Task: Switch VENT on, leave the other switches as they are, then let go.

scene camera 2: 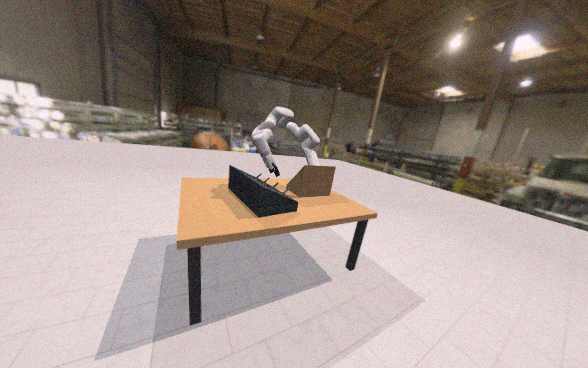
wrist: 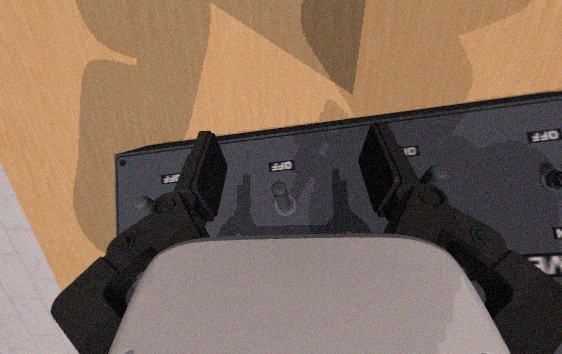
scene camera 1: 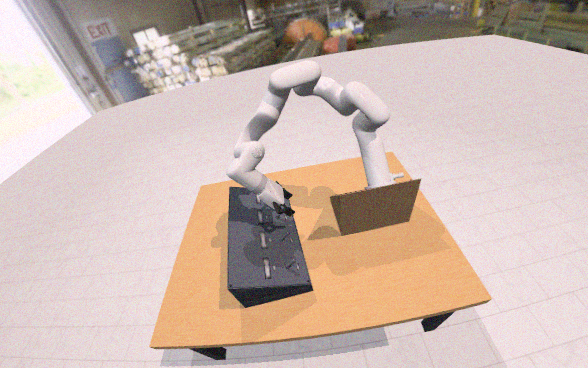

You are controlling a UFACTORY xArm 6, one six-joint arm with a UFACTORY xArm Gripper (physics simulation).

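Pixels of known places: gripper, fingertip midpoint: (scene camera 2: 275,174) (wrist: 291,145) (scene camera 1: 291,205); arm's base, link origin: (scene camera 2: 317,172) (scene camera 1: 380,186).
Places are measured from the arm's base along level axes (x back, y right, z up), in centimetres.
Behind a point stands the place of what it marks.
The dark switch panel (scene camera 1: 245,270) @(y -32.4, x -49.5, z -2.6 cm) (scene camera 2: 250,195) @(y -28.5, x -56.2, z -9.4 cm) (wrist: 500,190) @(y -24.2, x -38.5, z -8.3 cm) slopes on the table. My gripper (scene camera 1: 286,202) @(y -4.7, x -35.9, z -2.0 cm) (scene camera 2: 275,171) @(y -4.7, x -35.9, z -2.0 cm) (wrist: 291,145) @(y -4.7, x -35.9, z -2.0 cm) is open and empty, over the panel's back half. In the wrist view the VENT lever (wrist: 281,196) @(y -4.6, x -40.7, z -4.9 cm), second from the panel's left end, stands between the spread fingers, touching neither; its tip leans toward its OFF label (wrist: 281,166) @(y -4.2, x -39.7, z -10.1 cm). The VENT name label is hidden behind the gripper body. The end lever (wrist: 144,202) @(y 6.9, x -43.0, z -4.9 cm) shows beside the left finger. Another lever (wrist: 436,174) @(y -15.6, x -37.1, z -4.8 cm) is close by the right finger. The VALVE lever (wrist: 552,177) @(y -27.6, x -36.6, z -8.1 cm) is at the right edge.
An upright brown board (scene camera 1: 377,210) @(y -7.7, x -2.3, z -5.4 cm) (scene camera 2: 320,180) @(y -7.3, x 0.0, z -4.4 cm) stands on the wooden table (scene camera 1: 360,300) @(y -37.2, x -12.3, z -17.6 cm) (scene camera 2: 215,227) @(y -47.7, x -73.8, z -17.6 cm), between the arm's base and the table's front. The table edge runs close past the panel's end at the left of the wrist view.
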